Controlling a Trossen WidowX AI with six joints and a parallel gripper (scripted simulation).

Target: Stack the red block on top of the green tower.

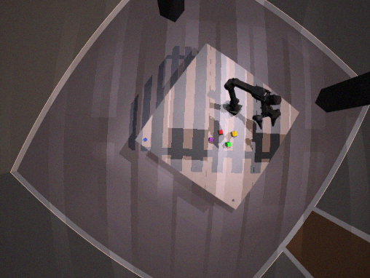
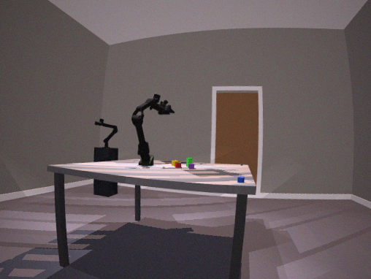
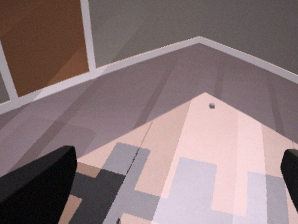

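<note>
My gripper tip is 45 cm above the red block, 18 cm to the left of it and 12 cm short of it. From my gripper tip the other things lie so: purple block 45 cm below, 23 cm ahead, 22 cm to the right; then yellow block 44 cm below, 6 cm ahead, 5 cm to the right; then blue block 78 cm to the right, 58 cm ahead, 45 cm below.
</note>
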